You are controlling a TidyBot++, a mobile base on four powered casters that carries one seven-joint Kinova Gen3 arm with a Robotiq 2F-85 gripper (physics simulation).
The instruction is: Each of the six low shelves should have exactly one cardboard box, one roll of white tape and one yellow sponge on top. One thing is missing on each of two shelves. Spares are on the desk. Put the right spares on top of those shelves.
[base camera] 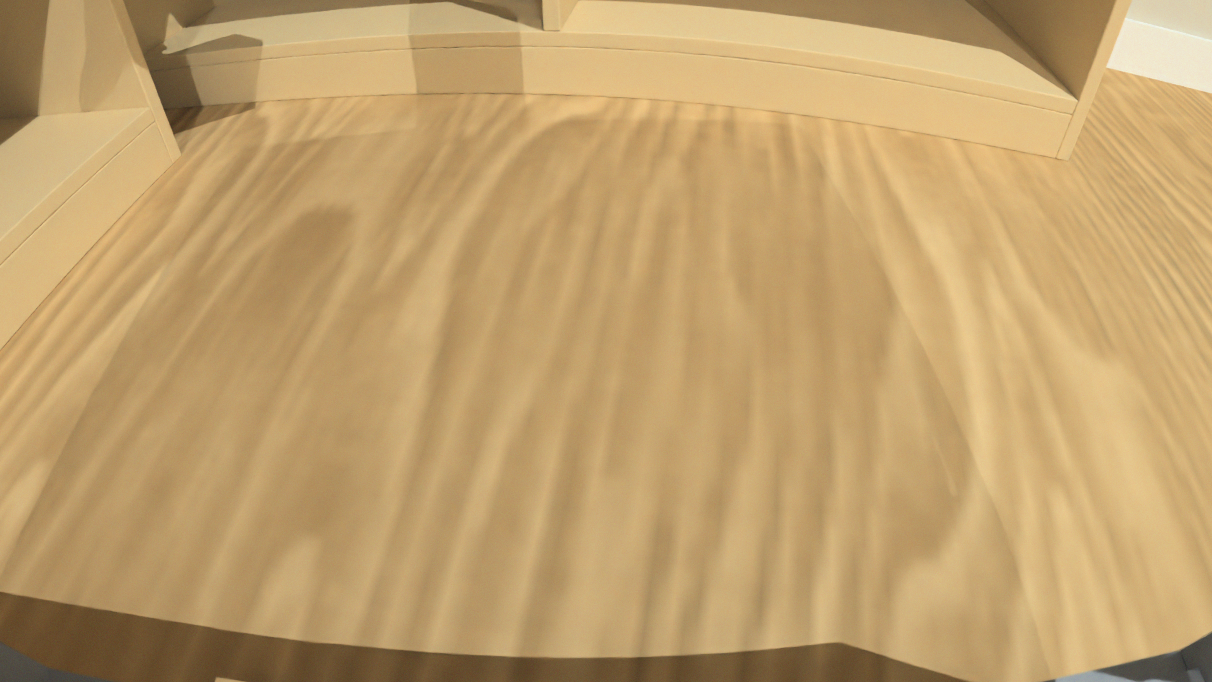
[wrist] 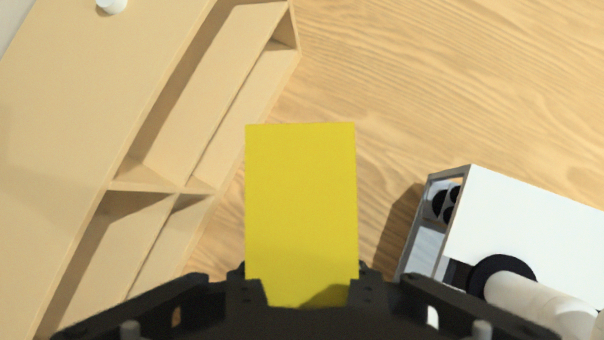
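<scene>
My gripper [wrist: 303, 267] is shut on a yellow sponge [wrist: 301, 200], held upright in the middle of the wrist view, above the floor. A low wooden shelf [wrist: 65, 115] [base camera: 762, 89] is to the left of the sponge in the wrist view and along the top of the base camera view. A white roll of tape [wrist: 112, 5] stands on its top near the upper left corner of the wrist view. No cardboard box shows on the part of the top in view. The shelf tops are out of view in the base camera view.
A second low shelf [base camera: 80, 190] stands at the left in the base camera view, at an angle to the first. My white mobile base [wrist: 530, 220] is at the lower right of the wrist view. The wooden floor [base camera: 593, 381] [wrist: 450, 75] lies between base and shelves.
</scene>
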